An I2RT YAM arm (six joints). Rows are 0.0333 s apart.
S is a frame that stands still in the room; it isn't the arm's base.
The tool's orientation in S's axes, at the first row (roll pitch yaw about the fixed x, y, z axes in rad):
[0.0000, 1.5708, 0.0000]
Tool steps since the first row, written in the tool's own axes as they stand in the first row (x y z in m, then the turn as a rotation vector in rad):
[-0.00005, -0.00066, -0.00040, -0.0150, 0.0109, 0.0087]
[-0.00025, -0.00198, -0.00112, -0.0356, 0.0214, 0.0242]
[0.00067, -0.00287, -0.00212, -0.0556, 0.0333, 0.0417]
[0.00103, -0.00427, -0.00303, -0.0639, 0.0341, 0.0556]
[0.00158, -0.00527, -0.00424, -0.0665, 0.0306, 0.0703]
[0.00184, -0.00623, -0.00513, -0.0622, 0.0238, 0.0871]
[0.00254, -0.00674, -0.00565, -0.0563, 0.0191, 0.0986]
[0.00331, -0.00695, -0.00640, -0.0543, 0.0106, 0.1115]
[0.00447, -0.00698, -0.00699, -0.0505, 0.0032, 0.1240]
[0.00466, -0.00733, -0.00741, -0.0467, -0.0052, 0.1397]
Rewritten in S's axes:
[-0.00040, -0.00066, 0.00005, 0.0087, 0.0109, 0.0150]
[-0.00112, -0.00198, 0.00025, 0.0242, 0.0214, 0.0356]
[-0.00212, -0.00287, -0.00067, 0.0417, 0.0333, 0.0556]
[-0.00303, -0.00427, -0.00103, 0.0556, 0.0341, 0.0639]
[-0.00424, -0.00527, -0.00158, 0.0703, 0.0306, 0.0665]
[-0.00513, -0.00623, -0.00184, 0.0871, 0.0238, 0.0622]
[-0.00565, -0.00674, -0.00254, 0.0986, 0.0191, 0.0563]
[-0.00640, -0.00695, -0.00331, 0.1115, 0.0106, 0.0543]
[-0.00699, -0.00698, -0.00447, 0.1240, 0.0032, 0.0505]
[-0.00741, -0.00733, -0.00466, 0.1397, -0.0052, 0.0467]

